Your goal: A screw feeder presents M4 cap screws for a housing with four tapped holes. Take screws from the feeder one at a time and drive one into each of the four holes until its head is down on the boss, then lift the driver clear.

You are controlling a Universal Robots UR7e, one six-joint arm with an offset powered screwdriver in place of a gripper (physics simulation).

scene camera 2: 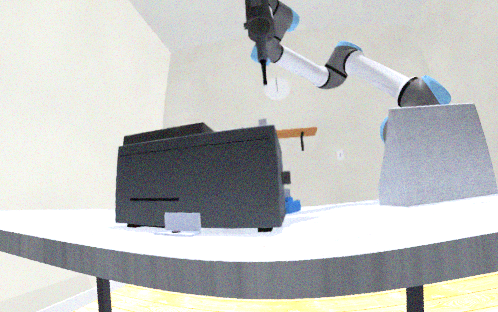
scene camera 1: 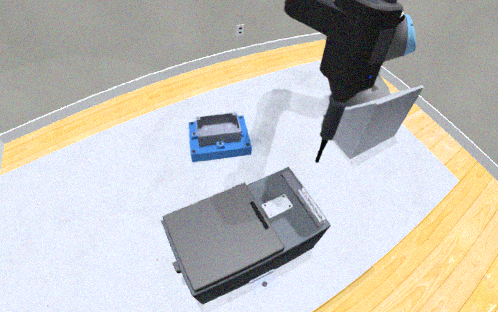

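My screwdriver [scene camera 1: 317, 161] [scene camera 2: 265, 84] points down, its thin black bit in the air above and beyond the far right end of the feeder in scene camera 1. The bit is well apart from the feeder and the housing; whether a screw sits on its tip is too small to tell. The dark grey feeder [scene camera 1: 225, 240] [scene camera 2: 200, 182] stands on the table, with a small white plate [scene camera 1: 277, 206] with holes at its open top end. The grey open-topped housing [scene camera 1: 219, 136] sits upright in a blue fixture [scene camera 1: 234, 150] [scene camera 2: 292, 205]. Screws in its corner holes cannot be made out.
A grey slanted panel [scene camera 1: 375, 122] [scene camera 2: 437, 155] stands at the right, by the arm's base. A small light bracket [scene camera 2: 182, 221] stands at the feeder's near side. A small dark round thing [scene camera 1: 264, 284] lies beside the feeder. An orange board [scene camera 2: 297, 133] shows behind the feeder.
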